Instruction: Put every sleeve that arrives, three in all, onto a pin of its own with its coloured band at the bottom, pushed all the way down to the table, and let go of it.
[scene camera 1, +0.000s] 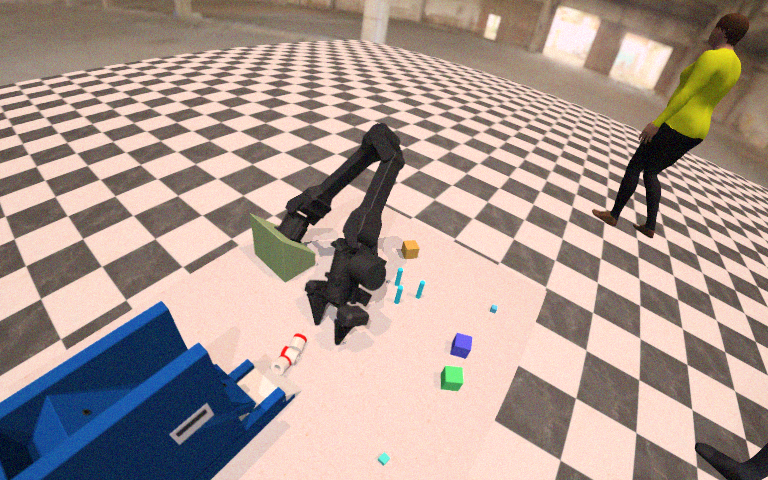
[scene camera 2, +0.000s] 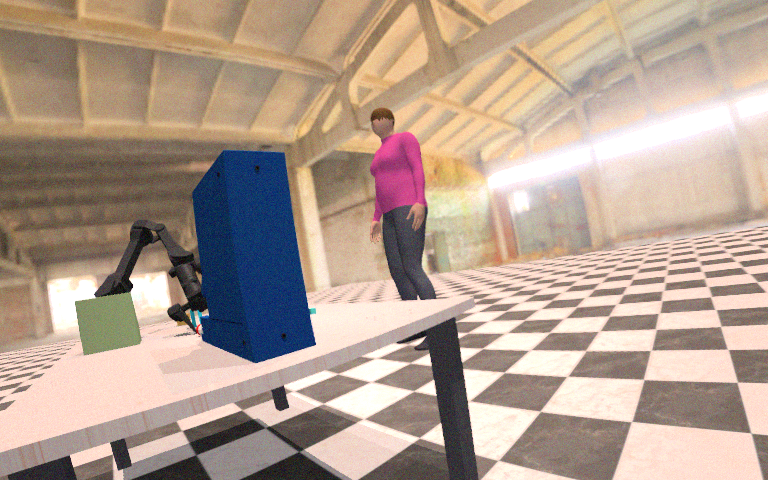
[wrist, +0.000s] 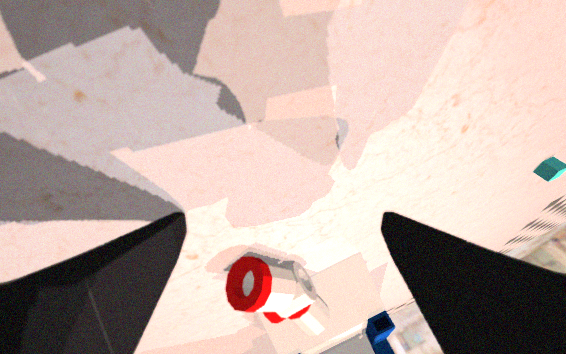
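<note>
Two white sleeves with red bands lie on their sides, nearly end to end, before the chute's mouth. The nearer sleeve has its band on the end away from the chute. The other sleeve lies behind it, its band towards the first sleeve. My gripper is open and empty above the table, short of the sleeves; they show low between its fingers in the wrist view. Three bare cyan pins stand upright beside the arm, which hides some table behind it.
The blue chute stands beyond the sleeves. A green block stands by the arm. An orange cube, a blue cube, a green cube and small cubes lie about.
</note>
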